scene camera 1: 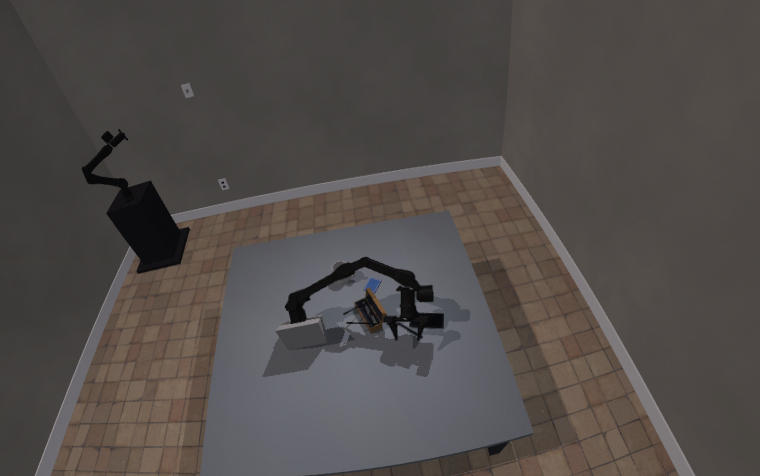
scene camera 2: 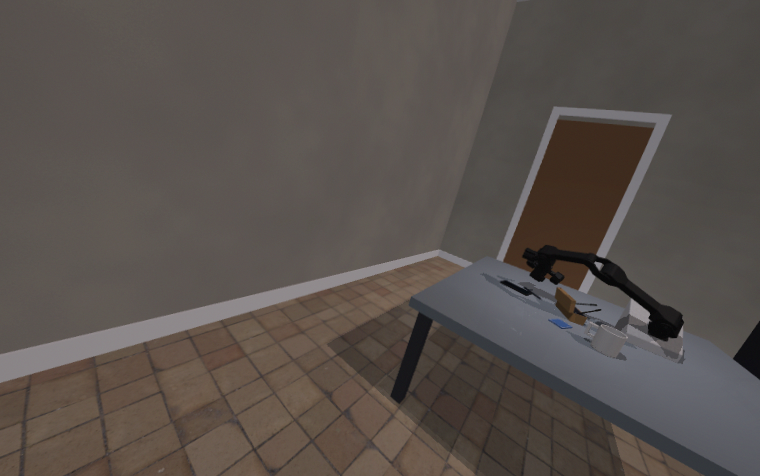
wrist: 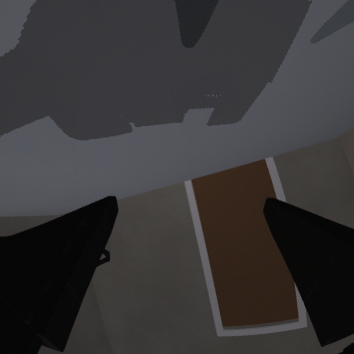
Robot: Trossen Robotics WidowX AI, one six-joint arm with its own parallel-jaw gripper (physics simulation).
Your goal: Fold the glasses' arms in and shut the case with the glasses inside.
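Places are measured from the arm's base along level axes (x ahead, y left, z up), in millimetres.
Where they show: gripper, between the fingertips: [scene camera 1: 407,340] [wrist: 191,204]; arm's base, origin of its link: [scene camera 1: 298,321] [scene camera 2: 657,331].
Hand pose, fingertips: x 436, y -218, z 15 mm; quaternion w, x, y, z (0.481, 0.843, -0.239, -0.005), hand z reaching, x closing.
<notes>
Each offset is from my fingertips to the centre of the thing. "pt": to the spot under its first point.
The brown glasses case @(pt 190 mm left, 80 mm back, 3 mm down) [scene camera 1: 378,308] [scene camera 2: 565,302] stands open on the table, its lid raised. Dark glasses @(204 mm left, 178 mm back, 50 mm down) [scene camera 1: 367,313] lie in it, and their two thin black arms stick out, unfolded, past the case's open side, to the left in scene camera 1. Details of the frame are too small to tell. My gripper [scene camera 1: 407,338] [wrist: 191,204] is open and empty. It is above the table to the right of the case in scene camera 1, apart from it. The wrist view shows shadows on the table, its edge and a door; the case and glasses do not show there.
A blue card @(398 mm left, 79 mm back, 97 mm down) [scene camera 1: 372,284] [scene camera 2: 559,323] lies beside the case. A white mug @(480 mm left, 202 mm back, 52 mm down) [scene camera 2: 608,340] stands past it, partly behind my arm in scene camera 1. A flat black object @(131 mm left, 118 mm ahead, 95 mm down) [scene camera 1: 436,320] [scene camera 2: 514,287] lies near the gripper. A pale box [scene camera 1: 301,335] is by my arm's base.
</notes>
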